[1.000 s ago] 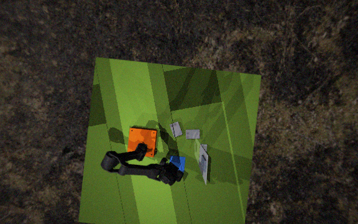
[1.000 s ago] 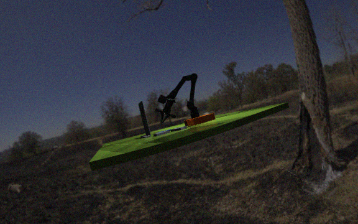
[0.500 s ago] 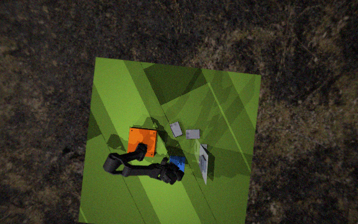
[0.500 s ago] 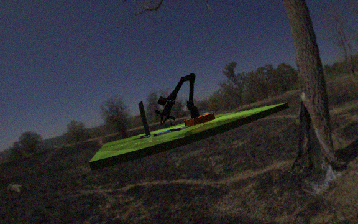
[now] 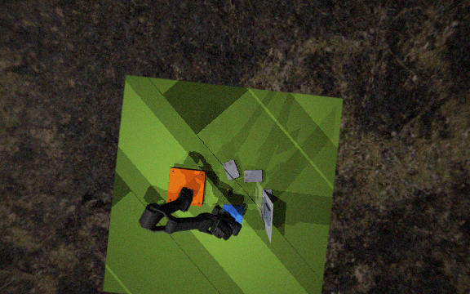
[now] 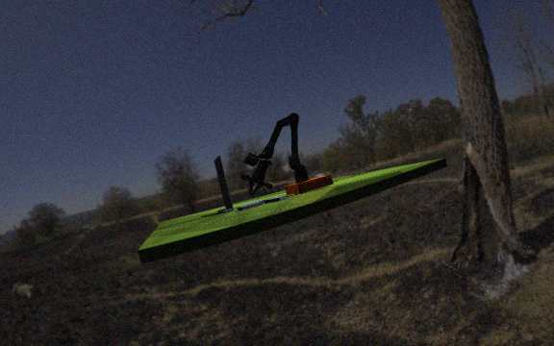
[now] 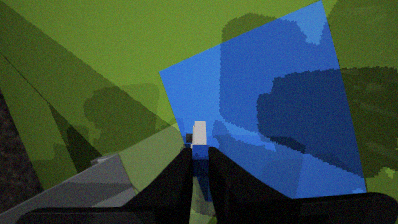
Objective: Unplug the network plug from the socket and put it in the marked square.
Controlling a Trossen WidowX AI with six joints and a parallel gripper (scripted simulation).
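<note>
My gripper tip is now 40 mm above the blue marked square and 10 mm past it. From my gripper tip the other things lie so: network plug right at my gripper tip; panel 150 mm ahead, 120 mm to the left, 80 mm above.
</note>
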